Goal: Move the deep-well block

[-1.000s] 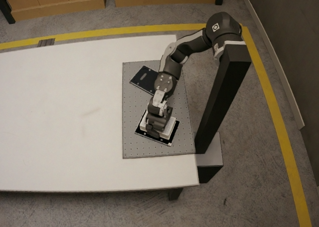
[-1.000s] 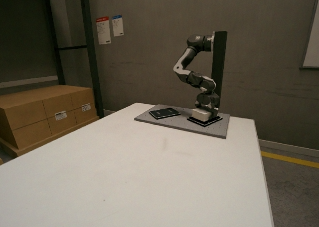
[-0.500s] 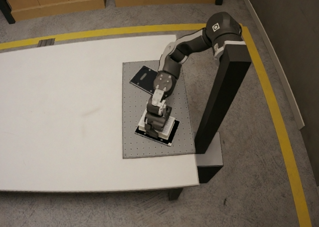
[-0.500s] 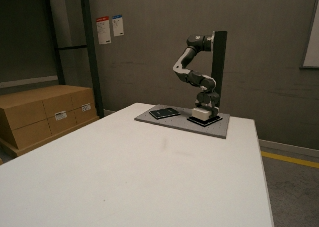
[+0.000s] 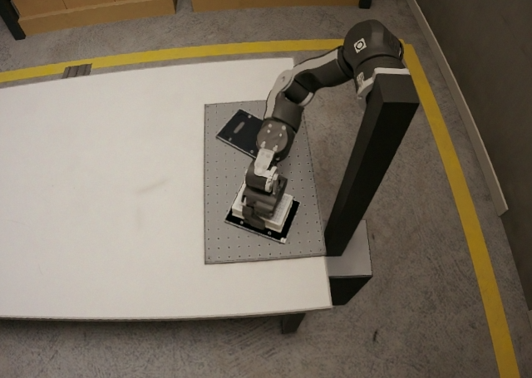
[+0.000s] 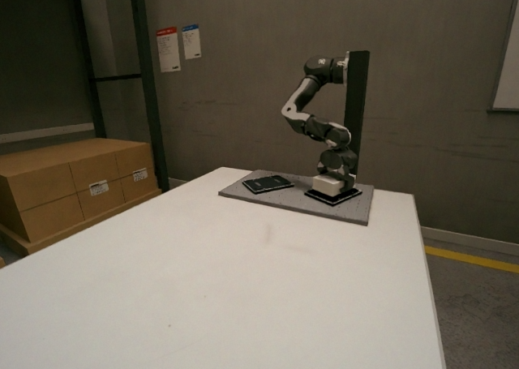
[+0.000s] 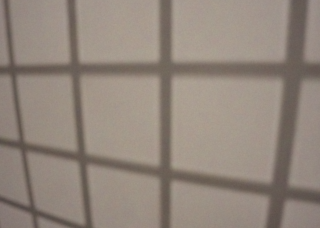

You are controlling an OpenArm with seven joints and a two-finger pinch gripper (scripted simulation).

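Now: the white deep-well block 1 cm above my hand. The rest, counted from my hand: nest 3 cm below.
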